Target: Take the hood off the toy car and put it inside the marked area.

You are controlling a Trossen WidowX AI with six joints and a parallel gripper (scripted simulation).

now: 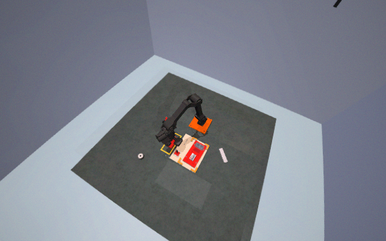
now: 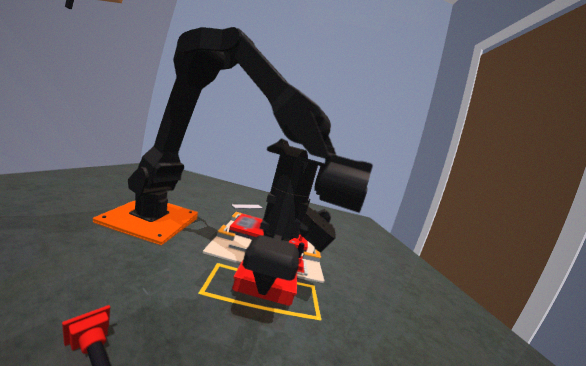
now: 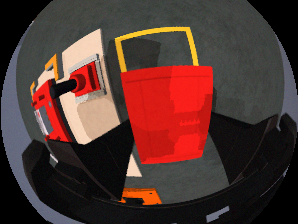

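My gripper tip is now 1 cm below the hood. Also, from my gripper tip: white wheel: 23 cm ahead, 12 cm to the right, 1 cm below; white strip: 15 cm behind, 41 cm to the left, 2 cm below.
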